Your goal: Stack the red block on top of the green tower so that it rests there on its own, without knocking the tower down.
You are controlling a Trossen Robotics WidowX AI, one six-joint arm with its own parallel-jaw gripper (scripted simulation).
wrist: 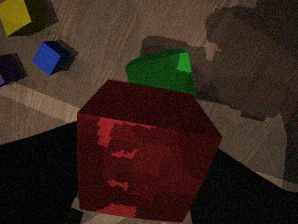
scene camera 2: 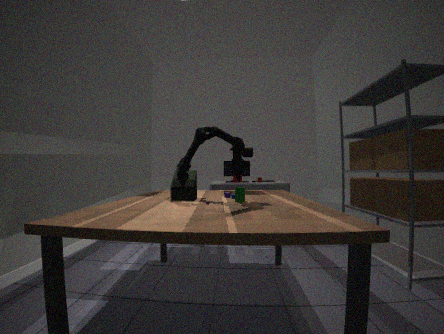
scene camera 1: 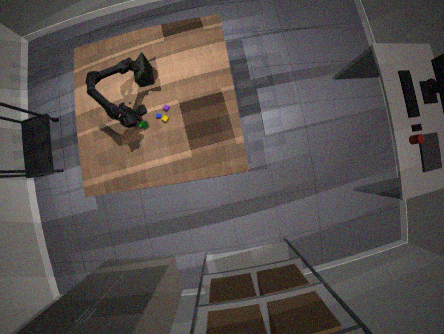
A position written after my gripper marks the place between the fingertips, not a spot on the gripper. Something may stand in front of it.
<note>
My gripper point(wrist: 142, 130) carries a red block point(wrist: 138, 147). Further things: a blue block point(wrist: 51, 57).
</note>
